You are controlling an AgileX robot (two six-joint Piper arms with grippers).
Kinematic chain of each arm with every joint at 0, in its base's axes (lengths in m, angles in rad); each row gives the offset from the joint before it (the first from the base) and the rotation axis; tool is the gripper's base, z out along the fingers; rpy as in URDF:
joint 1: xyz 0 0 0.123 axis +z
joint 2: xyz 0 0 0 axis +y
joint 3: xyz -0.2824 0 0.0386 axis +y
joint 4: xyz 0.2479 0 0.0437 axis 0.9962 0 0.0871
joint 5: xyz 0 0 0 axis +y
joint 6: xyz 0.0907 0 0.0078 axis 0.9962 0 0.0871
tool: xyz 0 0 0 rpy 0 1.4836 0
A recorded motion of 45 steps. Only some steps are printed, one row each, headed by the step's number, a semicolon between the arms.
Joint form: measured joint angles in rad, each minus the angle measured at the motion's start. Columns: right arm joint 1, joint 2, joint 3, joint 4, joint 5, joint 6; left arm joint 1, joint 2, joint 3, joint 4, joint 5, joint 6.
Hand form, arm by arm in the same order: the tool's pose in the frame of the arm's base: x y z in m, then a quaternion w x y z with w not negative. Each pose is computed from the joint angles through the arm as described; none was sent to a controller.
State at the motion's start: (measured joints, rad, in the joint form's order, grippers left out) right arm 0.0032 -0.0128 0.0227 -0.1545 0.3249 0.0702; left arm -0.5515 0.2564 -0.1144 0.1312 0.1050 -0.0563
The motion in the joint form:
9: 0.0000 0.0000 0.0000 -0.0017 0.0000 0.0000; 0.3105 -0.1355 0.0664 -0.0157 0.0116 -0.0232
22: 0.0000 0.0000 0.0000 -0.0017 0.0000 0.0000; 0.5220 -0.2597 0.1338 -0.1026 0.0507 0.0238
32: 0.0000 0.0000 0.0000 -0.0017 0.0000 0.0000; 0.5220 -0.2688 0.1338 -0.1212 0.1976 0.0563
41: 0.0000 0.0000 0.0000 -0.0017 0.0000 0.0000; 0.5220 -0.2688 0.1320 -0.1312 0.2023 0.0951
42: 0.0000 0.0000 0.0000 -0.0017 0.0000 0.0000; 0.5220 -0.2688 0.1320 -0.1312 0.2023 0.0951
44: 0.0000 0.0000 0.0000 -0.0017 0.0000 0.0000; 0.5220 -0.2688 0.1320 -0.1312 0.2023 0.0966
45: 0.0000 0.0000 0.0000 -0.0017 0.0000 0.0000; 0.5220 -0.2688 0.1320 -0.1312 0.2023 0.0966
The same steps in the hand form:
9: 0.0537 -0.0044 0.1771 0.61448 -0.01667 0.78761 -0.04256; 0.0637 -0.0144 0.2116 0.66726 0.09771 0.73561 -0.06390
22: 0.0537 -0.0044 0.1771 0.61448 -0.01667 0.78761 -0.04256; 0.0567 -0.0013 0.1926 0.67652 0.00780 0.73631 -0.00978
32: 0.0537 -0.0044 0.1771 0.61448 -0.01667 0.78761 -0.04256; 0.0541 -0.0013 0.1799 0.62426 0.01432 0.78107 -0.00506
41: 0.0537 -0.0044 0.1771 0.61448 -0.01667 0.78761 -0.04256; 0.0539 -0.0016 0.1800 0.62313 0.02670 0.78166 0.00290
42: 0.0537 -0.0044 0.1771 0.61448 -0.01667 0.78761 -0.04256; 0.0539 -0.0016 0.1800 0.62313 0.02670 0.78166 0.00290
44: 0.0537 -0.0044 0.1771 0.61448 -0.01667 0.78761 -0.04256; 0.0539 -0.0016 0.1800 0.62313 0.02729 0.78164 0.00337
45: 0.0537 -0.0044 0.1771 0.61448 -0.01667 0.78761 -0.04256; 0.0539 -0.0016 0.1800 0.62313 0.02729 0.78164 0.00337

